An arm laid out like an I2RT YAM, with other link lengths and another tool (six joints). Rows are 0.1 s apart.
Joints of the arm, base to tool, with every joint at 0 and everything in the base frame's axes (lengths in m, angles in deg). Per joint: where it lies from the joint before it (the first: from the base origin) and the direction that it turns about. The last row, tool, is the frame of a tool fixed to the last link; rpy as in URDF.
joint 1: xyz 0 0 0.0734 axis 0 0 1
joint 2: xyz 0.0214 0.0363 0.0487 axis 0 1 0
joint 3: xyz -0.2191 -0.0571 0 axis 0 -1 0
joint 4: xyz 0.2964 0.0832 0.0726 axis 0 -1 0
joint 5: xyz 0.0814 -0.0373 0.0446 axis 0 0 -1
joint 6: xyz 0.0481 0 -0.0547 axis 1 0 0
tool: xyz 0.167 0.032 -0.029 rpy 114.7 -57 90
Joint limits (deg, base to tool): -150..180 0..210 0..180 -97..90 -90..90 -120..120
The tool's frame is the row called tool.
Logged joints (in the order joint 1, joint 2, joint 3, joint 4, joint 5, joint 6), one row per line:
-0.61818 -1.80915 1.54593 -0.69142 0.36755 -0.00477
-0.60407 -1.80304 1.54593 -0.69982 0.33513 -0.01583
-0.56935 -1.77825 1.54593 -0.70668 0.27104 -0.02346
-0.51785 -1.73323 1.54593 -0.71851 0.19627 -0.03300
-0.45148 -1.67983 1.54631 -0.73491 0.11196 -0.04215
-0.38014 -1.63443 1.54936 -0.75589 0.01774 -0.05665
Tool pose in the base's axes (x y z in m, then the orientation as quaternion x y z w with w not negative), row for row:
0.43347 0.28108 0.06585 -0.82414 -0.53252 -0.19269 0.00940
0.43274 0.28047 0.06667 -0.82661 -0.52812 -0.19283 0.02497
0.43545 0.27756 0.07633 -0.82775 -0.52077 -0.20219 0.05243
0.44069 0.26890 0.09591 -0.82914 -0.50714 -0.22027 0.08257
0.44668 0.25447 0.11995 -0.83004 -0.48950 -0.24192 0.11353
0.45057 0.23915 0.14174 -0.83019 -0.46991 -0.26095 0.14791
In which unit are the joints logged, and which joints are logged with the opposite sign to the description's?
The joints are logged in radians. Opposite sign: joint 1, joint 2, joint 6.
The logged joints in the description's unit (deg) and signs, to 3 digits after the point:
35.419 103.657 88.575 -39.615 21.059 0.273
34.611 103.307 88.575 -40.097 19.202 0.907
32.621 101.886 88.575 -40.490 15.529 1.344
29.671 99.307 88.575 -41.168 11.245 1.891
25.868 96.247 88.597 -42.107 6.415 2.415
21.780 93.646 88.772 -43.309 1.016 3.246

